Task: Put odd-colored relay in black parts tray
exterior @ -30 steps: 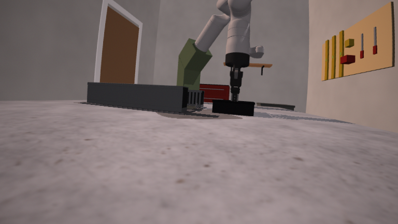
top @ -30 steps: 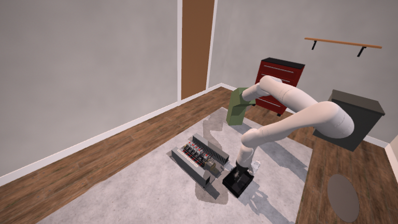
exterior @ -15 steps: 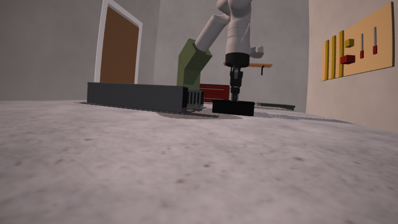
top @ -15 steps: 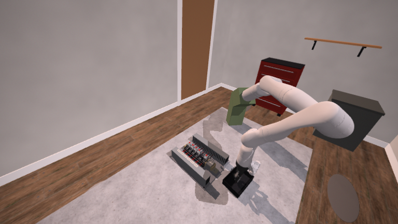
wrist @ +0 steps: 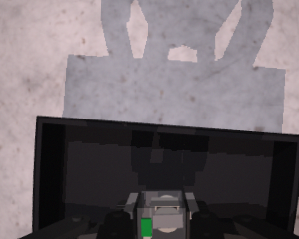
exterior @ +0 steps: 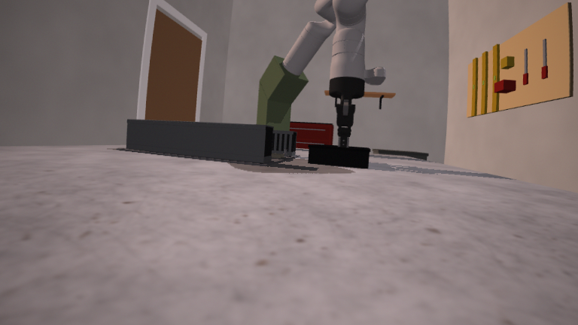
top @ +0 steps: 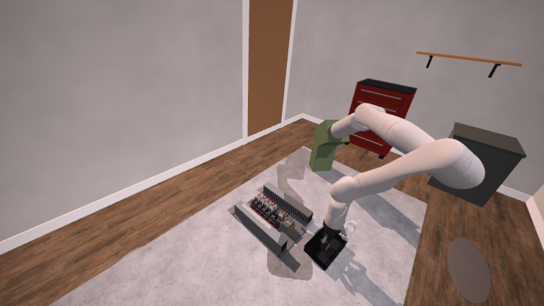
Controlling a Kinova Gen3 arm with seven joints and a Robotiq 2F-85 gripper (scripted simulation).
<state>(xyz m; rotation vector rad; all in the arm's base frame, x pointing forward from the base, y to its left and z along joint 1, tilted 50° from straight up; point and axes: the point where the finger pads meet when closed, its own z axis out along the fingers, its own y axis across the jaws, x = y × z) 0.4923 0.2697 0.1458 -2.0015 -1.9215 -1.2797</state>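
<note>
Right now the relay is 1 cm below my hand. The rest, counted from my hand: black parts tray: 2 cm below.
</note>
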